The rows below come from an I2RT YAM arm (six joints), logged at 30 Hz.
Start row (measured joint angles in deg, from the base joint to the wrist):
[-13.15 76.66 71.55 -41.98 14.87 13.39]
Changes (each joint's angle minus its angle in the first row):
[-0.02 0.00 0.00 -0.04 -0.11 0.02]
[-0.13 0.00 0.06 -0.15 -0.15 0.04]
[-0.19 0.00 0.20 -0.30 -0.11 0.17]
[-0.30 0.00 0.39 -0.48 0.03 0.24]
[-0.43 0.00 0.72 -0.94 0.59 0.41]
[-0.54 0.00 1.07 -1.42 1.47 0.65]
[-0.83 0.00 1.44 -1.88 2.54 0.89]
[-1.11 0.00 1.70 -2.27 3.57 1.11]
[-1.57 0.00 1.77 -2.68 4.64 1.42]
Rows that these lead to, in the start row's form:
[-13.17 76.66 71.55 -42.02 14.76 13.41]
[-13.28 76.66 71.61 -42.13 14.72 13.43]
[-13.34 76.66 71.75 -42.28 14.76 13.56]
[-13.45 76.66 71.94 -42.46 14.90 13.63]
[-13.58 76.66 72.27 -42.92 15.46 13.80]
[-13.69 76.66 72.62 -43.40 16.34 14.04]
[-13.98 76.66 72.99 -43.86 17.41 14.28]
[-14.26 76.66 73.25 -44.25 18.44 14.50]
[-14.72 76.66 73.32 -44.66 19.51 14.81]

